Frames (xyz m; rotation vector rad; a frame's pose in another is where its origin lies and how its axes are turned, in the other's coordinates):
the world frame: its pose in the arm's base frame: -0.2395 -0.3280 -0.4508 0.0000 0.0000 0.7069
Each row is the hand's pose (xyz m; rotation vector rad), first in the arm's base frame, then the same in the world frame.
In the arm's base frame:
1: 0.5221 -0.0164 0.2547 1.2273 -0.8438 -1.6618
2: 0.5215 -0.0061 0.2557 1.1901 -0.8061 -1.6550
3: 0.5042 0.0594 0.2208 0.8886 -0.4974 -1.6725
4: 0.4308 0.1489 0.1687 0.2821 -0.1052 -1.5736
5: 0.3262 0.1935 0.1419 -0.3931 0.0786 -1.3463
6: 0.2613 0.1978 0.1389 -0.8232 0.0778 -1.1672
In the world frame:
1: 0.7815 -0.2577 0.7055 0.9771 -1.3831 -2.2023
2: 0.7877 -0.2495 0.7065 0.9517 -1.3275 -2.2076
3: 0.8171 -0.1884 0.6716 0.7526 -0.8808 -2.3033
4: 0.8194 -0.0727 0.6195 0.2578 -0.2217 -2.2741
5: 0.7689 0.0291 0.5927 -0.3796 0.2332 -2.0422
6: 0.7223 0.0745 0.5897 -0.8182 0.3929 -1.8277

